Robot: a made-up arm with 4 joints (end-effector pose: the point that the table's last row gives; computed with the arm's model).
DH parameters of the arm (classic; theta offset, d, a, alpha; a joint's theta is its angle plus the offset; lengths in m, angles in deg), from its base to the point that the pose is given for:
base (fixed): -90 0.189 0 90
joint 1: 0 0.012 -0.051 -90
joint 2: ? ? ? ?
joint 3: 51.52 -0.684 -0.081 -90
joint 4: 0 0.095 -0.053 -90
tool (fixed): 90 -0.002 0 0
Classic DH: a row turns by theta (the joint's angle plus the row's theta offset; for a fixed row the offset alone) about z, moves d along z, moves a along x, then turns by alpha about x.
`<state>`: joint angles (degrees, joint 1 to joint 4).
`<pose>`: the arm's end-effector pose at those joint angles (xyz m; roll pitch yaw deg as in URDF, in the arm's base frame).
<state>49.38 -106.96 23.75 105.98</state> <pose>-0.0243 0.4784 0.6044 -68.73 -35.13 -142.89</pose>
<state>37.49 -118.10 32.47 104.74</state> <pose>-0.0342 0.3704 0.7029 -70.99 -17.40 -155.88</pose>
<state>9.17 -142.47 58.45 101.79</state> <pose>-0.0971 0.0572 0.8205 -93.22 3.26 159.32</pose>
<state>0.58 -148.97 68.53 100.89</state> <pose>-0.1269 -0.0358 0.8217 -100.43 0.35 142.50</pose>
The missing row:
joint 2: 51.52 0 0.1495 180
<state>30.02 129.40 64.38 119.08</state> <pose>-0.1030 0.4381 0.6735 -132.79 26.97 61.72</pose>
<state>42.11 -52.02 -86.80 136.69</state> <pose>-0.1148 0.3470 0.7503 -173.28 22.49 27.26</pose>
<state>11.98 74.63 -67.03 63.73</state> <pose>0.1195 0.1317 0.8108 -54.28 7.40 142.27</pose>
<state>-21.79 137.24 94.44 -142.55</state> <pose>-0.1317 -0.1145 0.9163 158.90 -14.61 40.69</pose>
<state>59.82 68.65 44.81 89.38</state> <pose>-0.0018 0.6261 0.3674 -146.93 20.45 12.52</pose>
